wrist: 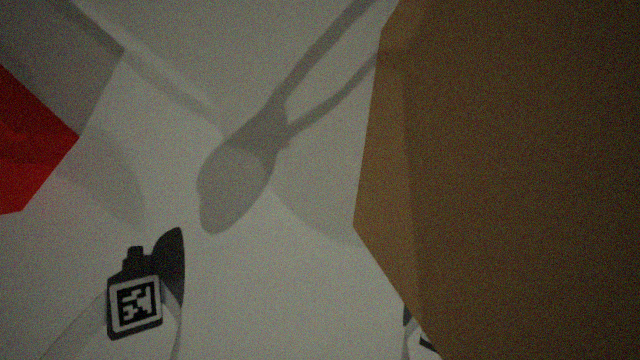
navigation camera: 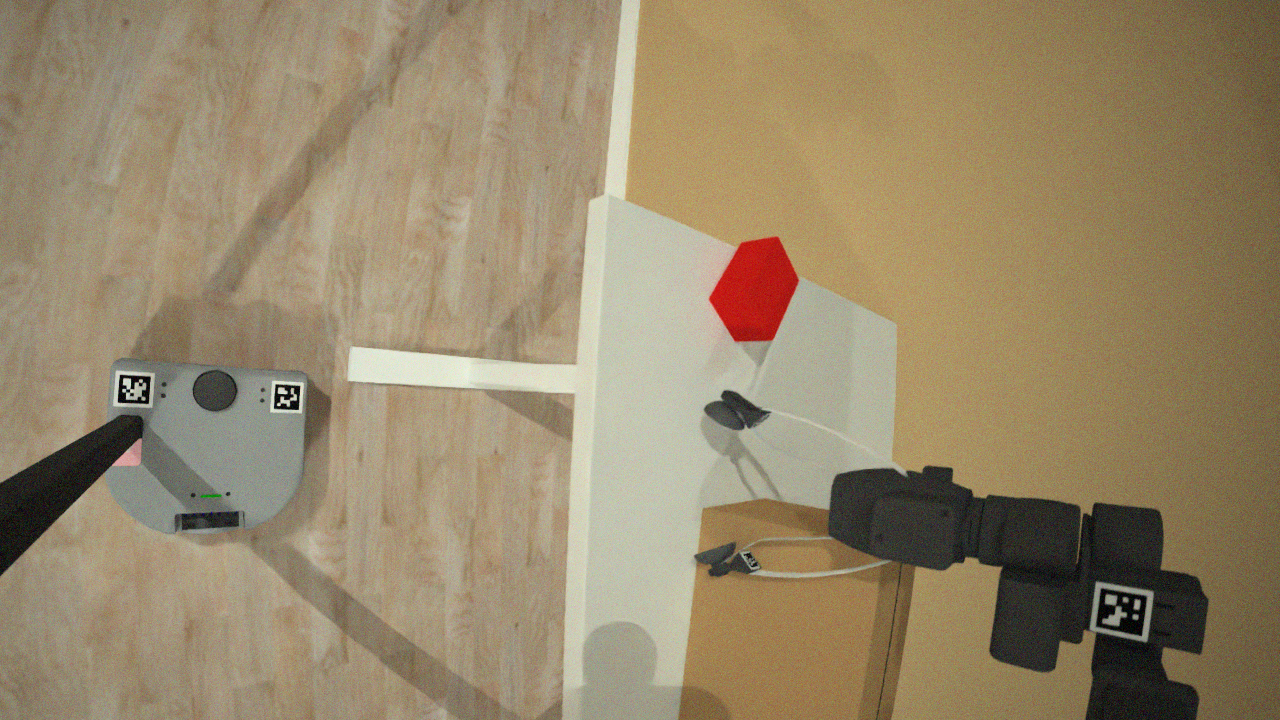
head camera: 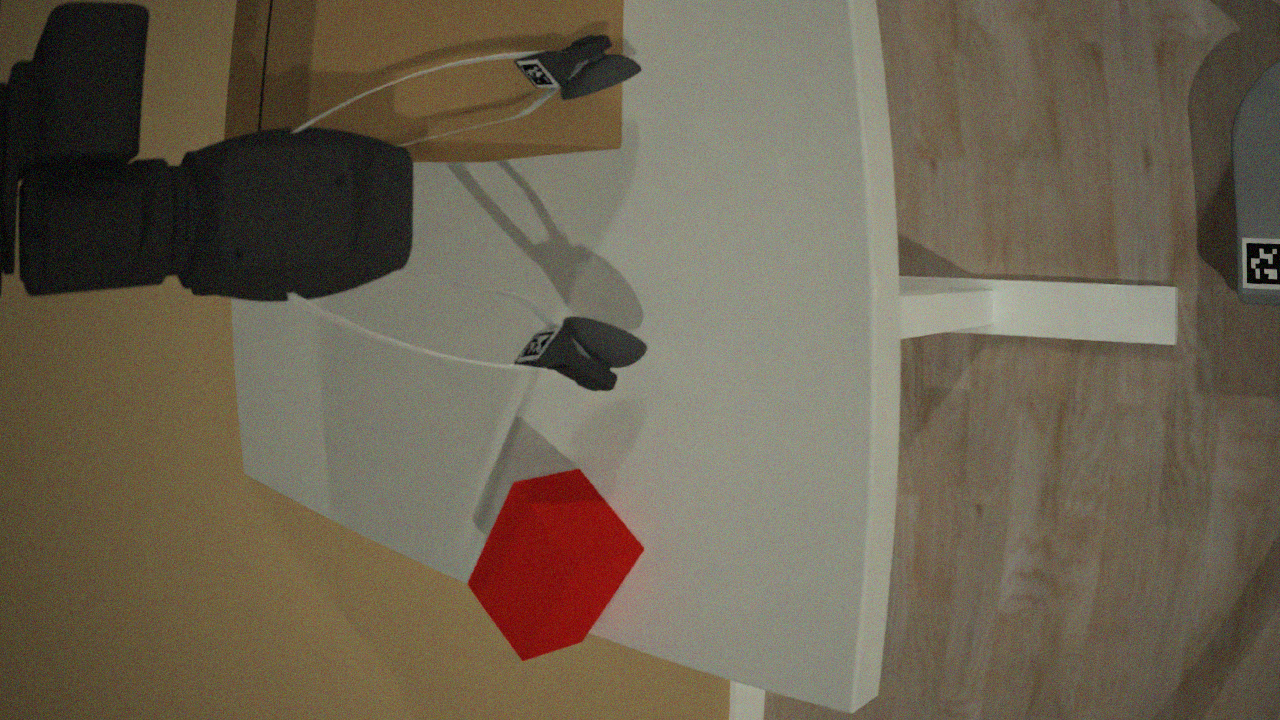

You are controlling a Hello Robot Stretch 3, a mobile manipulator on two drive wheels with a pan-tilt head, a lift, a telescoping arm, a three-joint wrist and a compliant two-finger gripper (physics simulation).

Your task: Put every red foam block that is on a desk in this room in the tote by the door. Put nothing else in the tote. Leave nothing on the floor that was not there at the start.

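Places are measured from the robot's base along level axes (x ahead, y left, z up), in centimetres.
Pixels of known places: gripper, between the fingertips: [navigation camera: 704, 481] [head camera: 630, 205]; robot's base, origin of its link: [navigation camera: 215, 388].
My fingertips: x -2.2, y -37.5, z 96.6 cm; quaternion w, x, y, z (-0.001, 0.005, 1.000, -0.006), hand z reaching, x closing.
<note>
Ahead of a thing's pixels: the offset from my fingertips to its middle. Level surfaces: height alone.
A red foam block @[dx +19.0, dy -6.4, dz +0.6 cm] [head camera: 563, 564] [navigation camera: 756, 291] [wrist: 30, 150] rests on the white desk @[dz -1.6 cm] [head camera: 760, 268] [navigation camera: 626, 402] [wrist: 165, 30], close to the desk's wall-side edge. My gripper [head camera: 608, 210] [navigation camera: 720, 483] [wrist: 297, 265] is open, with no object between its fingers, over the desk beside the block. The finger nearer the block stands apart from it. The other finger overlaps the brown box in the head and navigation views; in the wrist view the box hides most of that finger. Part of the block is cut off in the wrist view. The tote does not show.
A large brown box @[dx -15.9, dy -7.4, dz +7.4 cm] [head camera: 358, 31] [navigation camera: 787, 626] [wrist: 500, 175] stands on the desk on the side away from the block. A tan wall [head camera: 116, 537] [navigation camera: 1074, 223] runs behind the desk. A white desk leg [head camera: 1083, 313] [navigation camera: 456, 369] lies between the desktop and my grey base [head camera: 1262, 179] [navigation camera: 214, 447].
</note>
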